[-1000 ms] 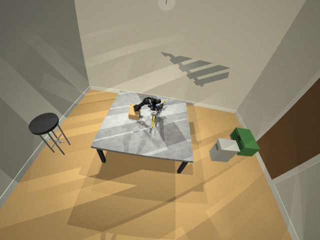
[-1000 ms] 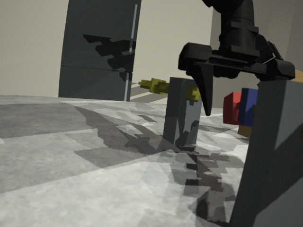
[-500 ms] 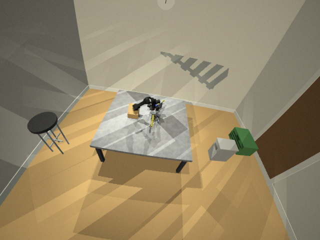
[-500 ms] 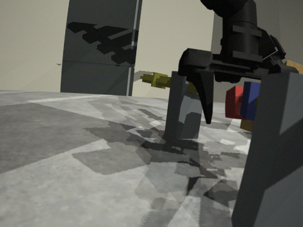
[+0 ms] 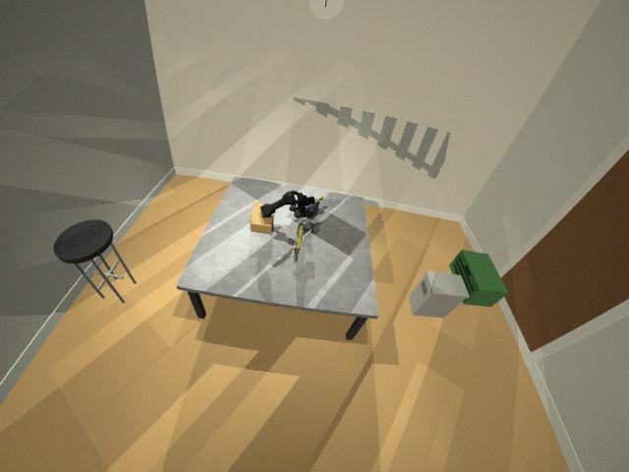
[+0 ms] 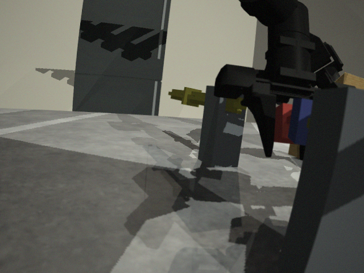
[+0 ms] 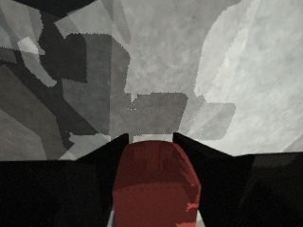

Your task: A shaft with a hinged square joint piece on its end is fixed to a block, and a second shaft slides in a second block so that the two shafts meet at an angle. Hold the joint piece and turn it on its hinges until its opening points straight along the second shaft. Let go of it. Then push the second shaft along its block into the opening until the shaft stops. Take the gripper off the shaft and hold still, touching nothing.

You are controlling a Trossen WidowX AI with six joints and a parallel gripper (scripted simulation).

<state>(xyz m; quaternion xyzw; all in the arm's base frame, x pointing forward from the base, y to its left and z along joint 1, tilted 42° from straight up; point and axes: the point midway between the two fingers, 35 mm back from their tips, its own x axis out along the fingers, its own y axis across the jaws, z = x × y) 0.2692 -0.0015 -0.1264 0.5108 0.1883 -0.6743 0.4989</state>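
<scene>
Right now the red square joint piece is 4 cm above my gripper tip.
</scene>
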